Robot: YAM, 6 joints.
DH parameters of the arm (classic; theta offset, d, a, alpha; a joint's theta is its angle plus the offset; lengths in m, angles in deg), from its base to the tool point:
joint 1: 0 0.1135 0.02 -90
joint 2: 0 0 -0.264 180
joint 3: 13.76 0 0.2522 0
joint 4: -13.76 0 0.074 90
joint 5: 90 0 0 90
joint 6: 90 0.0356 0 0
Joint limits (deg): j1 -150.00..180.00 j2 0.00..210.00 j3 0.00..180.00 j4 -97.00..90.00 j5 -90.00..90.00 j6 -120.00..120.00
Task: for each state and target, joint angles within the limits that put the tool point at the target. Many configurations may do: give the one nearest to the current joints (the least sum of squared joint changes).
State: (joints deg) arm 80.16 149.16 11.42 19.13 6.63 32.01
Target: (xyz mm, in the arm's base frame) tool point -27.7 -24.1 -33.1
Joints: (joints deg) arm 56.49 175.25 8.35 17.13 -15.96 32.01
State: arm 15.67 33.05 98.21 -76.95 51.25 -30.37
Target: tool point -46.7 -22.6 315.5
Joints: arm 0.13 12.28 59.50 -94.54 39.19 -30.37
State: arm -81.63 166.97 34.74 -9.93 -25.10 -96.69
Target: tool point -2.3 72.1 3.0
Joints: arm -77.64 192.34 14.33 -9.72 -21.75 -96.69
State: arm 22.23 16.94 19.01 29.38 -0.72 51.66
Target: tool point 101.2 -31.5 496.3
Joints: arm -13.93 40.47 56.85 34.69 10.04 51.66
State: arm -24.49 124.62 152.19 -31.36 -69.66 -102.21
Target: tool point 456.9 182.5 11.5
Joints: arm 17.88 156.80 114.66 -43.66 -69.69 -102.21
